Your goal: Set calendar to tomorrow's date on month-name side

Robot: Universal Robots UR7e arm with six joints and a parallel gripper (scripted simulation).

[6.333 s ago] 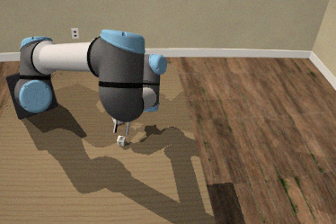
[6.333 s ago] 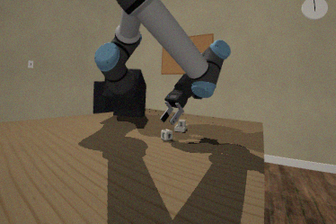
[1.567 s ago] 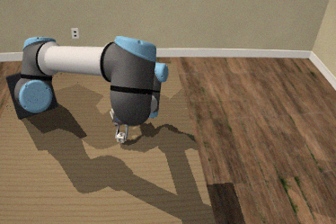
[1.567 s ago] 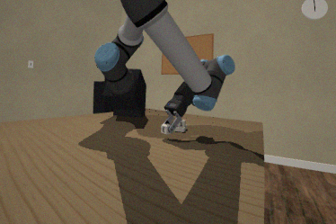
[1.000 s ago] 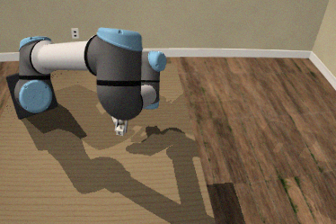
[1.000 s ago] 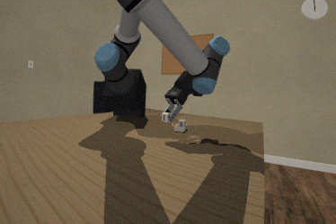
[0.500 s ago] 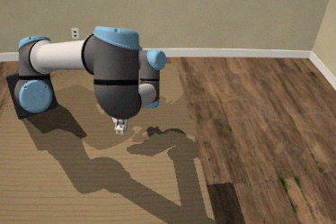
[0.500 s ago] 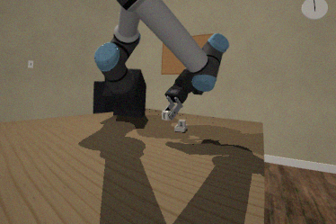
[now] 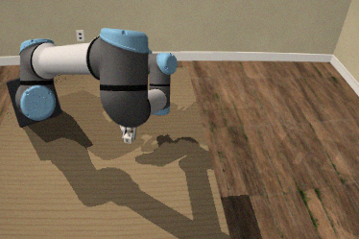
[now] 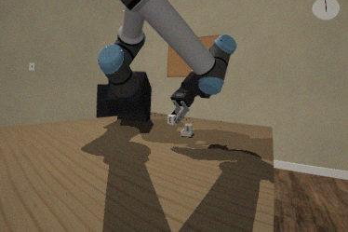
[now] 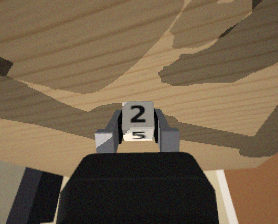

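Right now the white tray is 15 cm to the left of my hand, 8 cm below it and 1 cm behind it. The rest, counted from my hand: white digit cube: 1 cm to the right, 1 cm below.
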